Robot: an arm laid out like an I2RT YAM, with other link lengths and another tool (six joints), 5 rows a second.
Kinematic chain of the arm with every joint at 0, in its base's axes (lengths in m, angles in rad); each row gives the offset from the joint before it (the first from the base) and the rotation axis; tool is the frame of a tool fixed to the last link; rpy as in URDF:
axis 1: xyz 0 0 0.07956 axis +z
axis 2: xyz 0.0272 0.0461 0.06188 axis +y
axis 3: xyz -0.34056 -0.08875 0 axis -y
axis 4: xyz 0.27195 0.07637 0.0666 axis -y
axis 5: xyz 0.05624 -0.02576 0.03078 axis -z
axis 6: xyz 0.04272 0 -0.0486 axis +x
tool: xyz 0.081 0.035 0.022 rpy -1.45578 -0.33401 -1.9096
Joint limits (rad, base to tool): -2.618..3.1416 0..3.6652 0..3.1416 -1.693..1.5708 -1.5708..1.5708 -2.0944..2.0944
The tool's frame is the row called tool.
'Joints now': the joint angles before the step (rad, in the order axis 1, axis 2, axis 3, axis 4, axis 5, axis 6). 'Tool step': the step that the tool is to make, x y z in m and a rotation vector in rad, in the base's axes. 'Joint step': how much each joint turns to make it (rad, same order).
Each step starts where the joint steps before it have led.
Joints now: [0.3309, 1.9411, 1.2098, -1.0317, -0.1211, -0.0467]
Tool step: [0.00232, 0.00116, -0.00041, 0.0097, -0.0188, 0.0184]
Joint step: [0.0000, 0.0001, 0.0001, 0.0187, 0.0003, -0.0188]
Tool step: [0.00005, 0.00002, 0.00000, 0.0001, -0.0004, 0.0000]
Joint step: [0.0000, -0.0001, 0.0000, 0.0004, 0.0000, 0.0000]
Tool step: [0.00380, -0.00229, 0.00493, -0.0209, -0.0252, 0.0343]
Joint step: [0.0000, -0.0045, 0.0202, -0.0107, 0.0332, -0.0294]
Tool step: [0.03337, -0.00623, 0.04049, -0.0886, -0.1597, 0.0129]
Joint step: [0.0000, -0.0298, 0.1411, -0.0485, 0.1362, 0.0004]
